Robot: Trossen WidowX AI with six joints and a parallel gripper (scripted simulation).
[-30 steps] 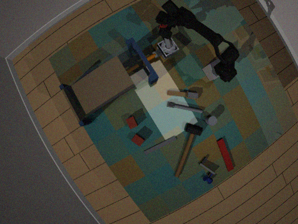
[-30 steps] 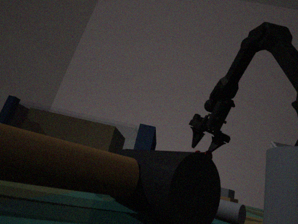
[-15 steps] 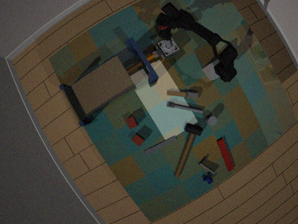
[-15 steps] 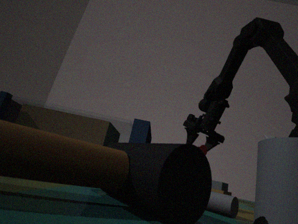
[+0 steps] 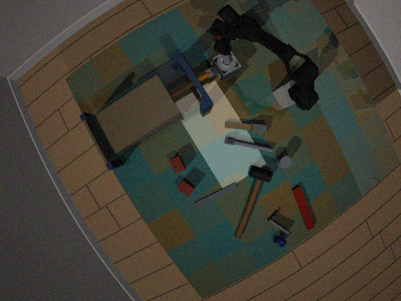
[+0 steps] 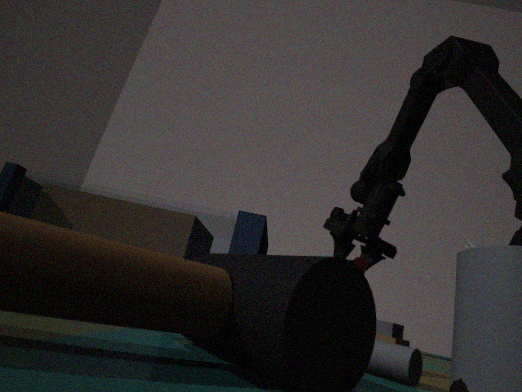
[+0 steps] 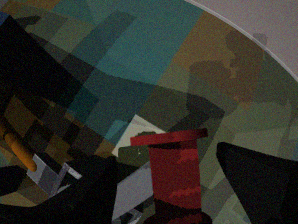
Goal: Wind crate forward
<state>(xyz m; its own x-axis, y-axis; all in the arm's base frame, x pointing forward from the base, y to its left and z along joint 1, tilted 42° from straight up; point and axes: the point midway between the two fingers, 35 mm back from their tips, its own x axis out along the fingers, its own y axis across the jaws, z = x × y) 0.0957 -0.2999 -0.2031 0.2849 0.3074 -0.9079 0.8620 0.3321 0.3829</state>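
My gripper tip is now 10 mm past the red knob and 10 mm to the right of it. Round my gripper tip: red-knobbed crank: 10 mm ahead, 50 mm to the left, 30 mm below; grey winch: 20 mm ahead, 90 mm to the left, 100 mm below; blue steel frame: 200 mm ahead, 80 mm to the left, 30 mm below.
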